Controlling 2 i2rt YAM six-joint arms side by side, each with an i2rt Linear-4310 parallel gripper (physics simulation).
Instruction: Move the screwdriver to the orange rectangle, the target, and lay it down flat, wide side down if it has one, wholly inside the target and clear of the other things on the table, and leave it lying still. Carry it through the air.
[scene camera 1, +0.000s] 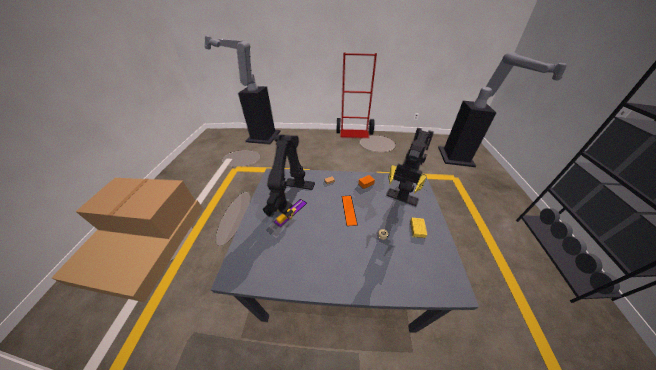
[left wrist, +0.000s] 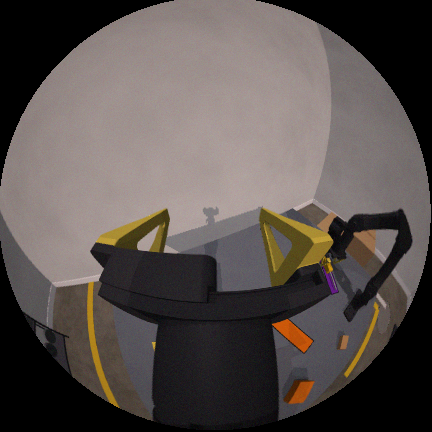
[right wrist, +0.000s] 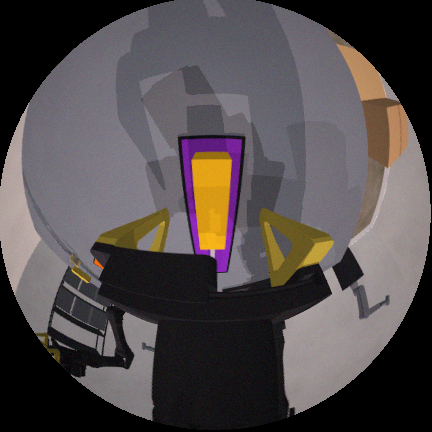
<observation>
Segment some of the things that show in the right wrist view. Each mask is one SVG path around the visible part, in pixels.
My right gripper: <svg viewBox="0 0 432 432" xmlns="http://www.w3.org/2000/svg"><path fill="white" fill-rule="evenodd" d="M328 233L262 207L259 214L259 223L271 287L240 291L217 291L217 262L214 257L207 254L163 252L169 224L167 208L162 208L145 217L103 232L98 236L90 248L90 253L103 267L98 278L101 284L97 294L116 307L145 321L157 324L152 366L151 399L154 405L154 416L161 423L197 429L200 425L231 425L232 429L270 423L275 419L278 413L278 378L272 323L290 318L317 304L331 294L327 280L318 263L333 244L333 240ZM270 225L292 242L292 247L285 259L274 239ZM159 224L149 250L137 249L137 241Z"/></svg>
A screwdriver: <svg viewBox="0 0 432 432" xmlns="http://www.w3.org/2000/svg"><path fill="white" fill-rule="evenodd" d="M195 152L191 159L200 249L210 249L210 256L214 257L214 249L224 249L231 158L227 151Z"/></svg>
</observation>
